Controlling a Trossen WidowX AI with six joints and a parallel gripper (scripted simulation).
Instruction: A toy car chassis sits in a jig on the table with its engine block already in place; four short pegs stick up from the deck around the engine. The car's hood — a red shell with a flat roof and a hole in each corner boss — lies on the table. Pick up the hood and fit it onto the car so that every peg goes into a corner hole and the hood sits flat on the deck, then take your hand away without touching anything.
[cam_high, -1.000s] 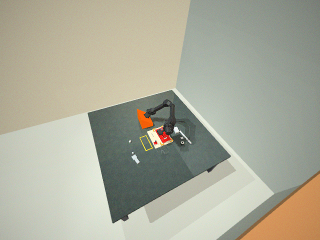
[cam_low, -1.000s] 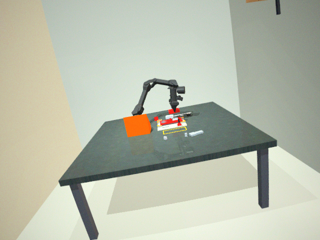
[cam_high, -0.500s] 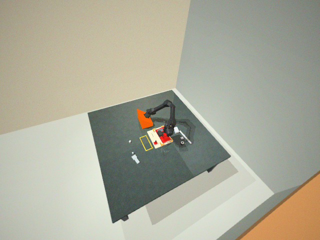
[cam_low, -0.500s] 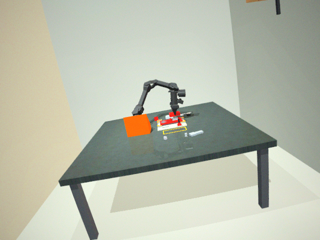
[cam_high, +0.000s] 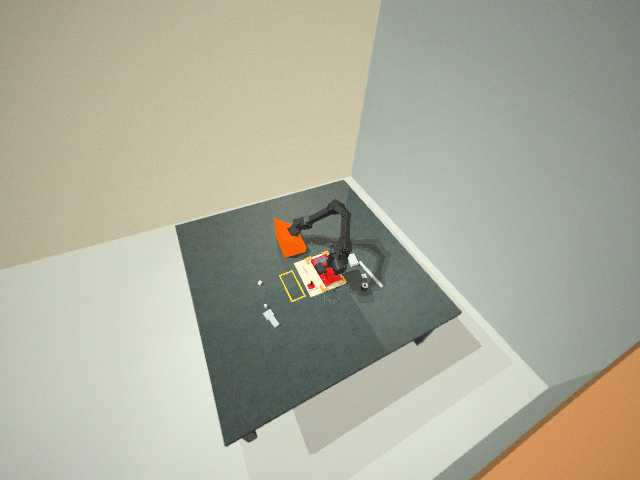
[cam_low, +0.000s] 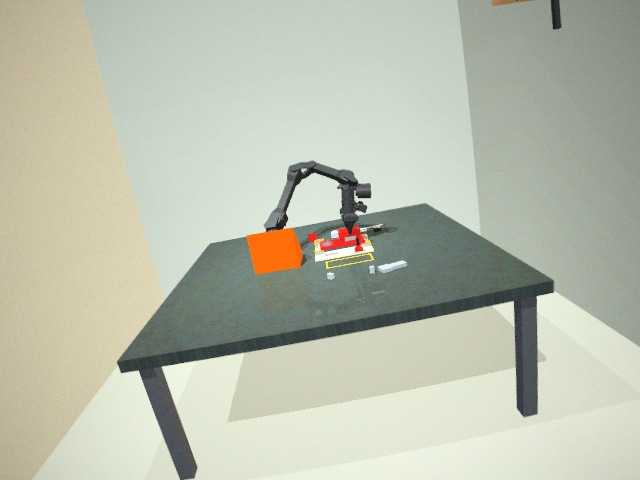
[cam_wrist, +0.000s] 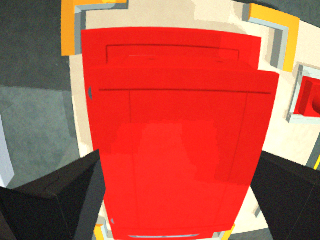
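The red hood lies 1 cm above my gripper tip. The rest, counted from my gripper tip: white ribbed engine block (1 cm to the left, 3 cm below); wheel (16 cm ahead, 14 cm to the left, 5 cm below); cream jig (4 cm behind, 2 cm to the right, 5 cm below).
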